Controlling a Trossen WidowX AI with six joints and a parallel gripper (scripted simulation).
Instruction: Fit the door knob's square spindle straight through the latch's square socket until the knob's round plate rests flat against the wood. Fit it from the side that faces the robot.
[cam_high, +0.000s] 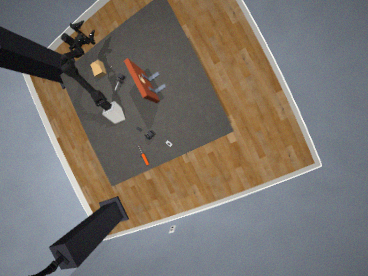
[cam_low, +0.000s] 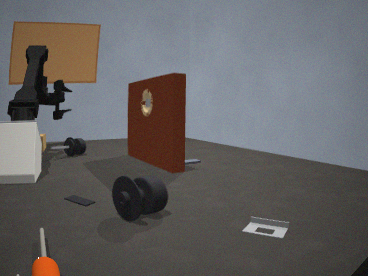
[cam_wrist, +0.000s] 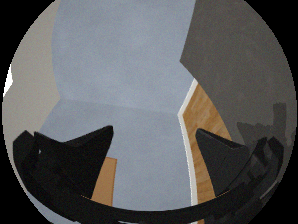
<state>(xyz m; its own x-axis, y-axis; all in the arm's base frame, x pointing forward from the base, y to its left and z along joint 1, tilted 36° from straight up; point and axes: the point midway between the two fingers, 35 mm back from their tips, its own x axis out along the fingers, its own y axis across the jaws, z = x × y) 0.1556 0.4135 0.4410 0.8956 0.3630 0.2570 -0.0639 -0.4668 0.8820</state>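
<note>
Right now my hand is 23 cm short of the red-brown wooden door panel, 58 cm to the left of it and 6 cm above it. The rest, counted from my hand: dark spool-shaped knob 5 cm ahead, 96 cm to the right, 18 cm below; flat dark plate 3 cm behind, 86 cm to the right, 21 cm below; tan block 15 cm behind, 19 cm to the right, 18 cm below.
</note>
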